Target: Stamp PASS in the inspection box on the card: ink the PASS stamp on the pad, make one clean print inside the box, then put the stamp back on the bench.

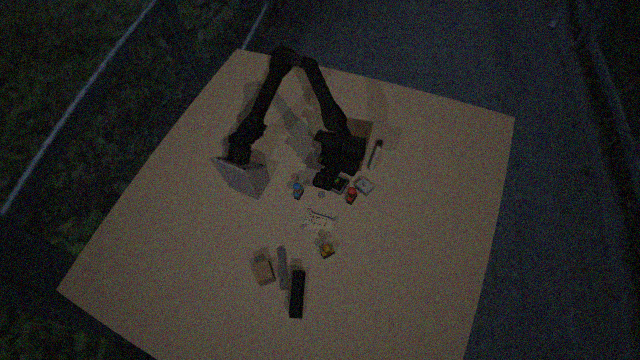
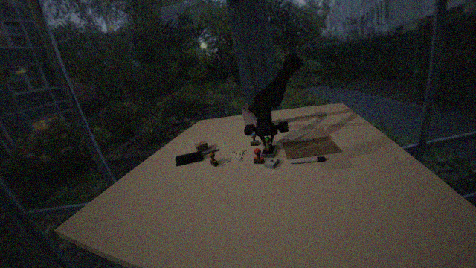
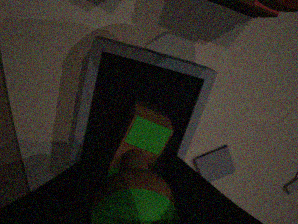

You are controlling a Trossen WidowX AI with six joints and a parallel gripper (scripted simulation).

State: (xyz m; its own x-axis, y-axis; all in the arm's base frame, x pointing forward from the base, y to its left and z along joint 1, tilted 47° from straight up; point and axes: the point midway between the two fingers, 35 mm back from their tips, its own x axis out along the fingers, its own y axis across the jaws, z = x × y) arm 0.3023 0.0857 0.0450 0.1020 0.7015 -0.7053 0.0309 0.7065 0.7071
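Right now my gripper tip is right at the green pass stamp. Round my gripper tip: blue stamp: 100 mm behind, 80 mm to the right, 20 mm below; red-knobbed stamp: 80 mm ahead, 40 mm to the right, 20 mm below; dark ink pad: 30 mm below.
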